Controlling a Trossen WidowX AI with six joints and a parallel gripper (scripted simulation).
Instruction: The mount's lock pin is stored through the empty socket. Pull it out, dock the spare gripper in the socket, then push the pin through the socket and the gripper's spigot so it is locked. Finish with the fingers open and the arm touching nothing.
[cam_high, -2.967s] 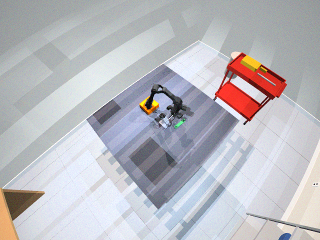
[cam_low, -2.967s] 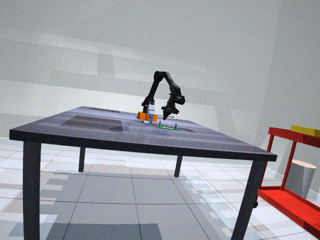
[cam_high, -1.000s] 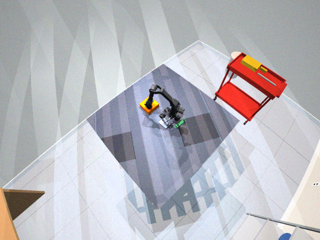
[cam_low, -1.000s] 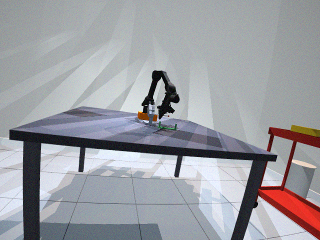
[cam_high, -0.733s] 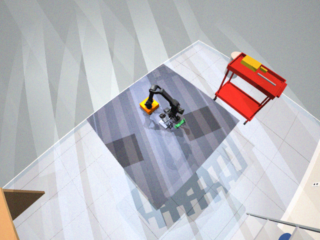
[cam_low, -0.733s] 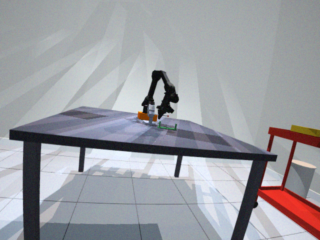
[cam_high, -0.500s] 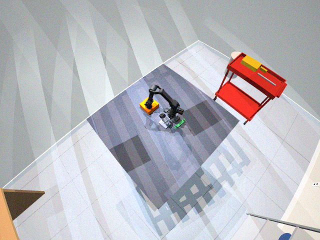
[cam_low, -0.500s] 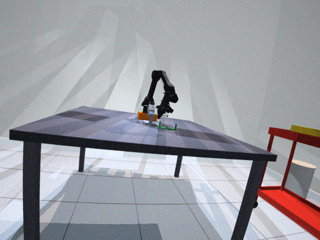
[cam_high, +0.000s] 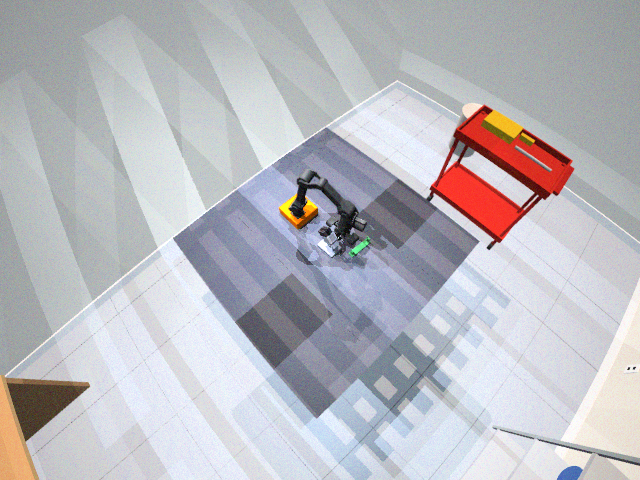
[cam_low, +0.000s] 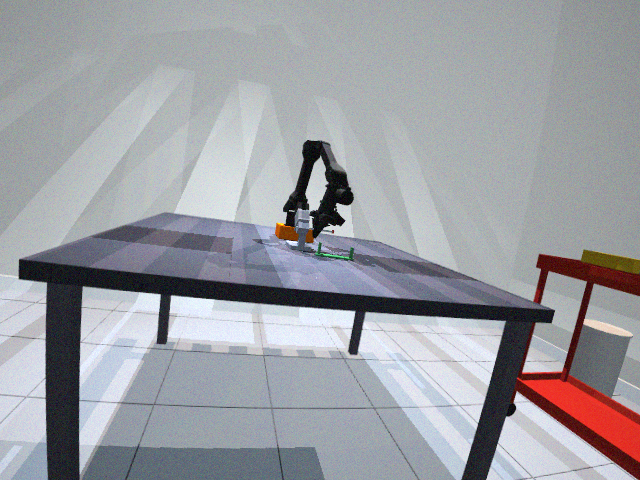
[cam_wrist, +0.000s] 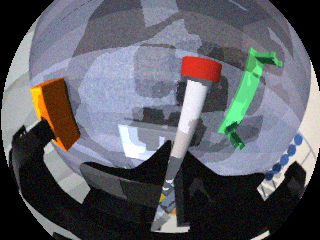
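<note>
Now: gripper tip 10 mm past the mount and 50 mm to the left of it. Also, from my gripper tip: spare gripper: 30 mm behind, 50 mm to the right, 70 mm above; then green cradle: 100 mm ahead, 60 mm to the left, 30 mm below.
</note>
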